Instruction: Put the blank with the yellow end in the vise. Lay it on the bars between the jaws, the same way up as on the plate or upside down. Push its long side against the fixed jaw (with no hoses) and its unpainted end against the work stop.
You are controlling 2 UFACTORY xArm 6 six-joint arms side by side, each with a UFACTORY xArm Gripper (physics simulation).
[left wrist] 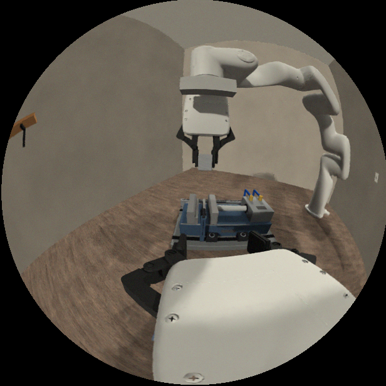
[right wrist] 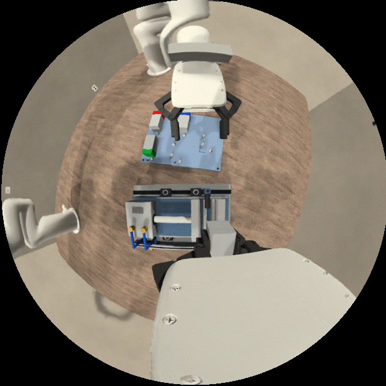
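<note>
The blank [left wrist: 205,161] [right wrist: 221,239] is a grey block; its yellow end does not show. My right gripper [left wrist: 204,166] [right wrist: 216,238] is shut on it and holds it high above the vise. The vise [left wrist: 227,230] [right wrist: 175,206] is blue and grey. Its fixed jaw [left wrist: 192,212] [right wrist: 218,209] faces the moving jaw [left wrist: 213,212] [right wrist: 195,217] across a gap. The work stop [left wrist: 203,225] [right wrist: 207,198], a dark rod on a blue holder, is at the gap's plate-side end. My left gripper [left wrist: 218,243] [right wrist: 200,139] is open above the plate [right wrist: 192,157].
Blanks with a red end [right wrist: 156,121], a blue end [right wrist: 184,123] and a green end [right wrist: 149,145] stand on the plate among small pegs. Blue hoses [left wrist: 248,193] [right wrist: 145,242] rise from the cylinder block [left wrist: 260,207] [right wrist: 140,217]. Another arm base [right wrist: 72,220] stands at the left in the right wrist view.
</note>
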